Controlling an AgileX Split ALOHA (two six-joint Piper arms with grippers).
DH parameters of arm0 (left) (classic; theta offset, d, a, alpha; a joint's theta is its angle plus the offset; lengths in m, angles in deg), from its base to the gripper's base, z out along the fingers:
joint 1: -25.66 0.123 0 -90
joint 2: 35.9 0 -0.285 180
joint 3: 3.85 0 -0.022 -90
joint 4: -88.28 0.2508 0 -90
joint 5: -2.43 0 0.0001 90
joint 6: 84.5 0.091 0 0
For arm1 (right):
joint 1: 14.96 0.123 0 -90
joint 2: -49.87 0 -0.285 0
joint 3: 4.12 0 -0.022 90
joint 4: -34.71 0.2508 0 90
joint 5: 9.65 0 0.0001 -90
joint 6: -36.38 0.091 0 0
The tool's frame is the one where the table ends.
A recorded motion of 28 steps. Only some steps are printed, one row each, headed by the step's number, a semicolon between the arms.
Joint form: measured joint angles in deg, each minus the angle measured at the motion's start. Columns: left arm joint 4, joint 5, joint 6, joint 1, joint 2, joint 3; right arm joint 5, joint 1, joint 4, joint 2, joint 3, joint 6.
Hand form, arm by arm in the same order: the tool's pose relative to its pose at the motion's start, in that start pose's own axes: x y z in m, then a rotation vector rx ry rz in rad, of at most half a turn. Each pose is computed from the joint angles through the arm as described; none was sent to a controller.
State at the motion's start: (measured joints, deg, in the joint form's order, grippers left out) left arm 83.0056 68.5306 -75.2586 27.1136 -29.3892 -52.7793; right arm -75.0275 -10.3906 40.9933 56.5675 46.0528 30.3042
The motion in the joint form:
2: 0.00 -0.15 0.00 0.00 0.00 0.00; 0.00 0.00 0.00 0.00 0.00 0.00
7: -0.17 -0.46 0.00 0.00 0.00 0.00; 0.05 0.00 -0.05 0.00 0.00 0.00
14: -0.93 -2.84 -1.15 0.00 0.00 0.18; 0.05 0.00 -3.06 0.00 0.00 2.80
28: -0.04 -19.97 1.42 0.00 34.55 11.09; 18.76 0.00 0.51 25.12 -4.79 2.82
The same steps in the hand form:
2: -0.0002 0.0000 0.0000 -0.0004 -0.0026 0.0000; 0.0000 0.0000 0.0000 0.0000 0.0000 0.0000
7: -0.0008 -0.0001 0.0000 0.0014 -0.0084 -0.0012; -0.0001 -0.0001 0.0000 0.0009 -0.0008 -0.0004
14: -0.0052 -0.0006 -0.0009 0.0067 -0.0543 -0.0267; 0.0003 -0.0044 -0.0001 0.0485 0.0031 0.0266
28: -0.1083 0.0206 0.0650 -0.0098 0.0618 -0.0068; -0.0737 -0.0106 0.0492 0.0131 0.0263 0.0874

